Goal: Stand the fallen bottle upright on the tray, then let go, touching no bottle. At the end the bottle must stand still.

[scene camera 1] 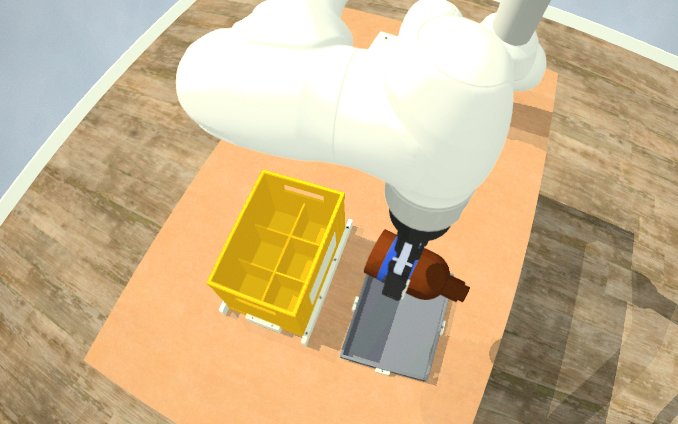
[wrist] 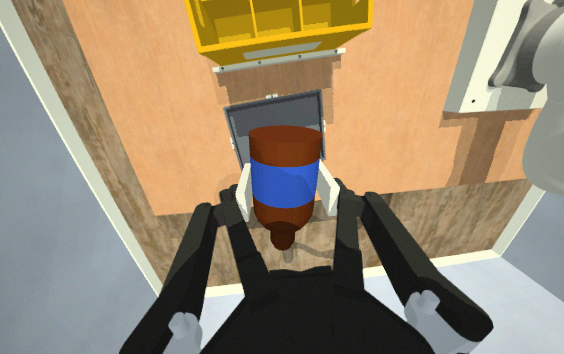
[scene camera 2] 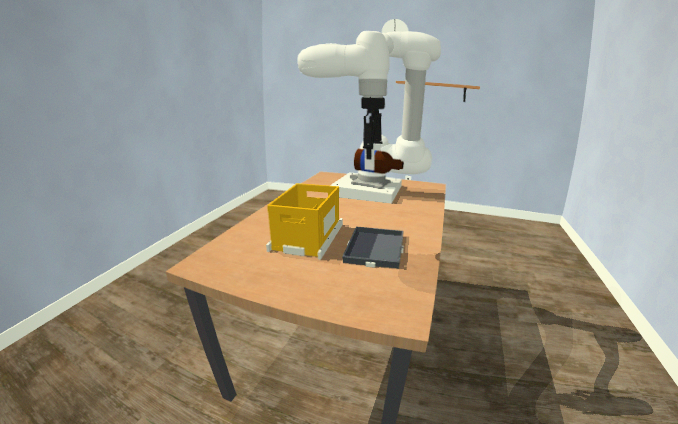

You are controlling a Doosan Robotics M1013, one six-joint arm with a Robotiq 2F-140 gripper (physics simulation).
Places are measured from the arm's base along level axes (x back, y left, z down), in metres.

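Pixels of known places: gripper, fingertip midpoint: [scene camera 2: 372, 166]; arm's base, link origin: [wrist: 531, 50] [scene camera 2: 371, 183].
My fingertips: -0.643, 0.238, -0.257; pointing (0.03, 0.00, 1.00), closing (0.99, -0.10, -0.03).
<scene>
For each thing: its top centre in the pictures, then the offset to it from my fingertips, as dx, dy, dz. "spot": a spot on its surface instead.
- brown bottle, top centre: [wrist: 287, 217] [scene camera 1: 424, 263] [scene camera 2: 380, 150] +0.000, +0.025, -0.056
- grey tray, surface spot: [scene camera 1: 407, 332] [scene camera 2: 382, 251] spot: -0.007, +0.051, +0.303
- yellow crate, top centre: [scene camera 1: 276, 237] [scene camera 2: 305, 195] -0.011, -0.257, +0.133
- pale rail, top centre: [scene camera 1: 327, 278] [wrist: 279, 59] [scene camera 2: 331, 233] +0.008, -0.160, +0.279
A brown bottle [scene camera 1: 431, 274] [scene camera 2: 384, 162] [wrist: 285, 216] with a blue band lies on its side in the air, high above the tabletop. In scene camera 2 its base points left and its neck right. My gripper [scene camera 1: 397, 280] [scene camera 2: 369, 156] [wrist: 283, 172] points down and is shut on the bottle, with its pale pads on both sides of the blue band. The grey tray [scene camera 1: 407, 332] [scene camera 2: 375, 250] [wrist: 272, 112] has a low rim and lies on the table below. In scene camera 1 the bottle overlaps the tray's far end. The bottle does not touch the tray.
A yellow crate [scene camera 1: 324, 255] [scene camera 2: 294, 232] [wrist: 280, 45] with compartments stands beside the tray, on its left in both scene views. A pale rail [scene camera 1: 327, 282] runs along the crate's side. Small pale brackets sit around the tray. The white robot base [scene camera 2: 370, 192] stands at the table's far end.
</scene>
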